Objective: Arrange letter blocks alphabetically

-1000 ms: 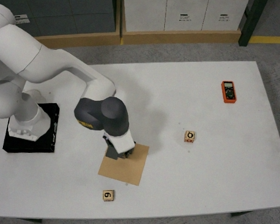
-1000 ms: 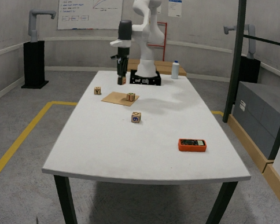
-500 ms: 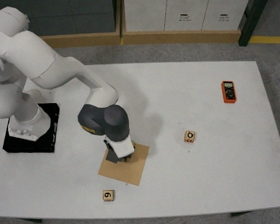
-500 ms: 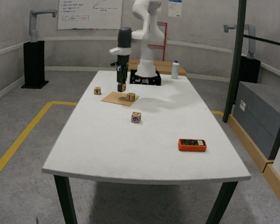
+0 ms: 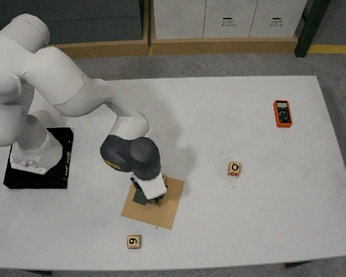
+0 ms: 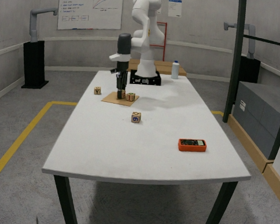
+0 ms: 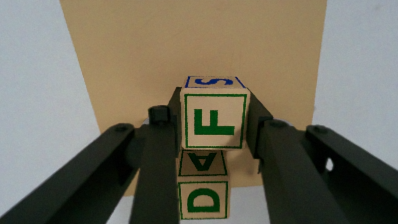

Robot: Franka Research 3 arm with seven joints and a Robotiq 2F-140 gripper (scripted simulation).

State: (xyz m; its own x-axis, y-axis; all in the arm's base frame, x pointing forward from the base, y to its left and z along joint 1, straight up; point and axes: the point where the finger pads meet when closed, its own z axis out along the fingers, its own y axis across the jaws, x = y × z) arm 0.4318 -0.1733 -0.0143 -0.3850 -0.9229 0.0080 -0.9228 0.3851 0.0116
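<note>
My gripper is now 10 mm short of the tan mat and 40 mm above it. The rest, counted from my hand: orange multimeter (580 mm ahead, 360 mm to the left, 30 mm below); then block (30 mm ahead, 60 mm to the left, 20 mm below); then white bottle (620 mm behind, 450 mm to the left, 40 mm above).
</note>
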